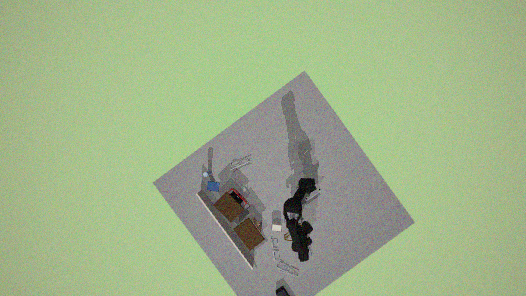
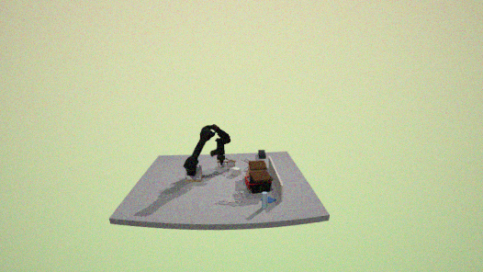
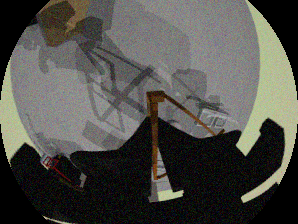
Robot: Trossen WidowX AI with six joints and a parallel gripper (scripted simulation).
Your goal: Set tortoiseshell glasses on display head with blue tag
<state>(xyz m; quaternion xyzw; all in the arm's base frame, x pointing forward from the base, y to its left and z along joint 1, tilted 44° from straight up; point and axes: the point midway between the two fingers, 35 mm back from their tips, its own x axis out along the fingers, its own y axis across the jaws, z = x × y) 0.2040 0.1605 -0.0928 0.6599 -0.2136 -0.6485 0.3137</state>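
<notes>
My gripper tip is now 120 mm short of the white block, 60 mm to the left of it and 30 mm above it. Round my gripper tip: black box 410 mm to the left, 330 mm ahead, 40 mm below; white panel 410 mm ahead, 240 mm to the right; display head 260 mm ahead, 140 mm to the right.
</notes>
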